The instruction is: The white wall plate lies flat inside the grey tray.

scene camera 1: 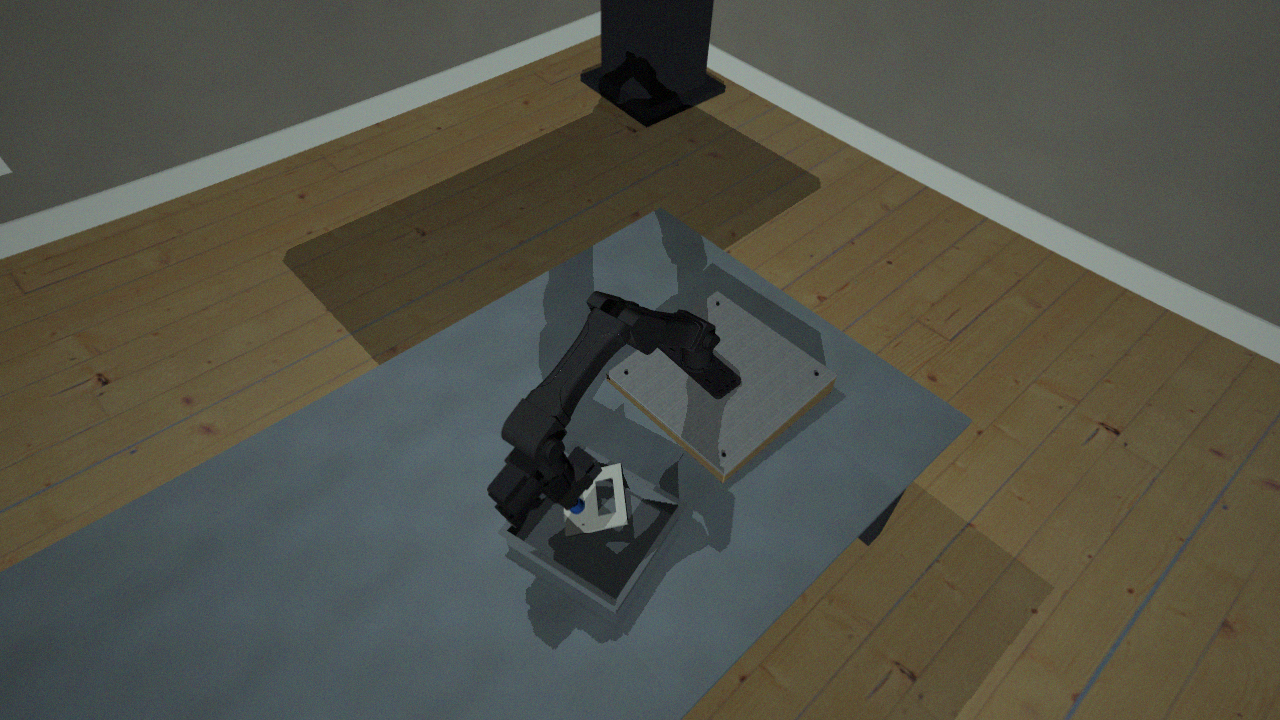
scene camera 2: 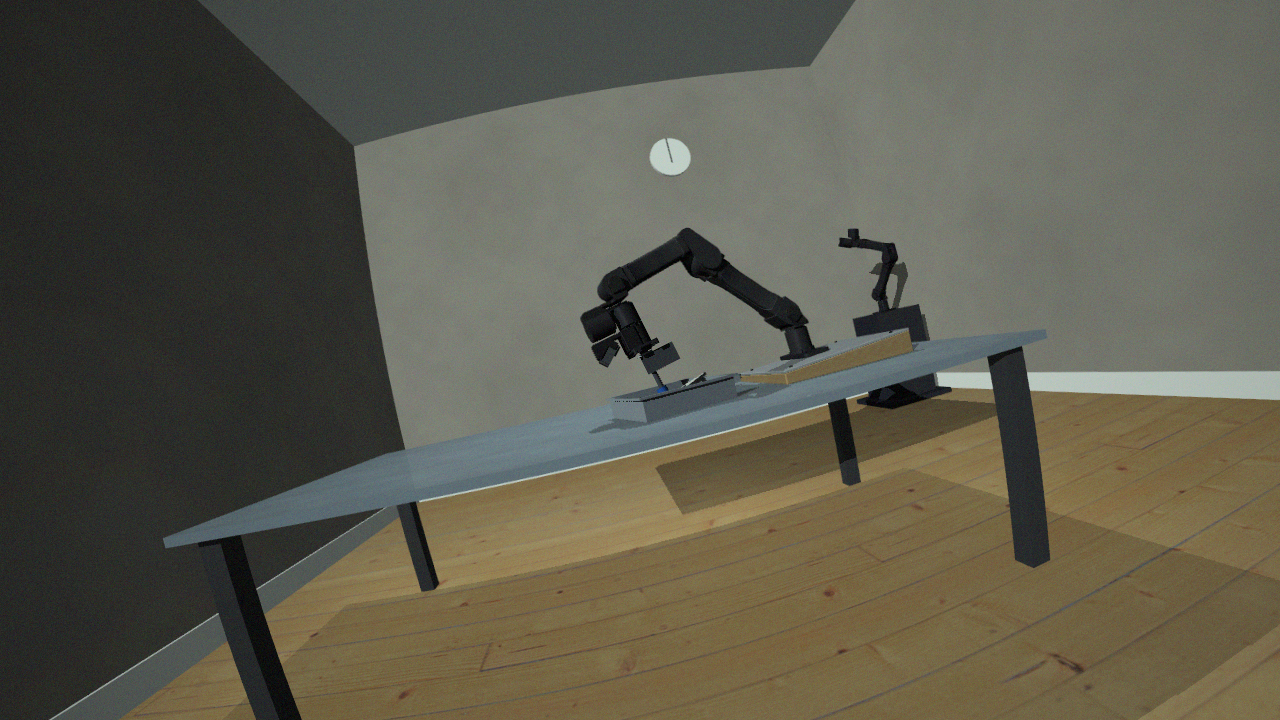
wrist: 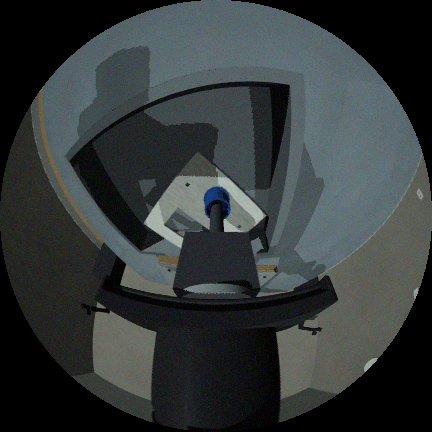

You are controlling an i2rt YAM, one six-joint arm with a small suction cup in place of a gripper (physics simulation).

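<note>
The white wall plate (scene camera 1: 619,516) (wrist: 183,196) has a rectangular opening and hangs on the blue suction cup (scene camera 1: 577,506) (scene camera 2: 659,386) (wrist: 217,200). The cup sits on the plate's face, with the arm bent down over it. The plate is low over the inside of the grey tray (scene camera 1: 569,583) (scene camera 2: 666,407) (wrist: 297,120), about at rim height. In the side scene view its edge (scene camera 2: 695,380) looks slightly tilted. I cannot tell whether it touches the tray floor.
The arm's base stands on a wooden-edged board (scene camera 1: 773,376) (scene camera 2: 836,360) just behind the tray. Both rest on the grey table (scene camera 1: 267,537) (scene camera 2: 500,452). A black pedestal (scene camera 1: 657,53) (scene camera 2: 890,326) stands on the floor beyond the table.
</note>
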